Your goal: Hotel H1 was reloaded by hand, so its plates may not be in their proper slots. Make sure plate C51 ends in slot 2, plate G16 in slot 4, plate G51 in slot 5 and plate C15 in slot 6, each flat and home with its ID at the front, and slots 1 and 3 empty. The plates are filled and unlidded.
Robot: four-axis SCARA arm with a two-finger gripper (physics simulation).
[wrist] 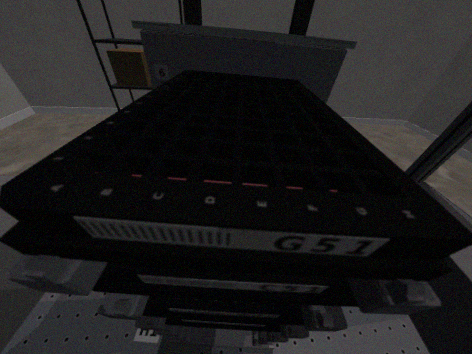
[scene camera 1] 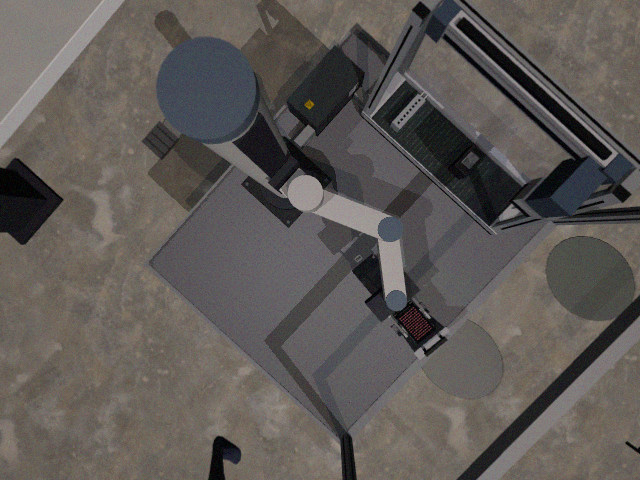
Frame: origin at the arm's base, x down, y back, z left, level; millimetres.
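Seen in the pictures: gripper, fingertip midpoint: (wrist: 240, 126) (scene camera 1: 417, 327).
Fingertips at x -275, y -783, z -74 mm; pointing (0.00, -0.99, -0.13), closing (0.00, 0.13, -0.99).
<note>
A point is followed by its place in that frame.
Plate G51 (scene camera 1: 414, 322) {y -753, x -296, z -69 mm} (wrist: 240, 210) is the topmost plate in hotel H1 (wrist: 395, 295), dark with red wells and its ID label facing the wrist camera. It looks about level, above the grey side ledges. My gripper (scene camera 1: 412, 321) {y -783, x -275, z -74 mm} is shut on it, with a finger at each long side in the scene view; the fingers do not show in the wrist view. Plate C51 (wrist: 230, 284) {y -698, x -268, z -63 mm} lies below, its label dim. Lower plate edges (wrist: 225, 314) {y -698, x -222, z -63 mm} show beneath, their IDs unreadable. A small 6 marks the upright panel behind G51. G16 and C15 cannot be identified.
In the wrist view, a tag reading H1 (wrist: 146, 334) {y -712, x -13, z 37 mm} is at the hotel's foot. In the scene view, a dark block (scene camera 1: 369, 273) {y -557, x -73, z -51 mm} stands near the arm, and a framed enclosure (scene camera 1: 429, 170) {y -443, x -61, z 460 mm} with a dark green deck stands at the upper right. A dark box (scene camera 1: 328, 87) {y 108, x -128, z 405 mm} stands beside it.
</note>
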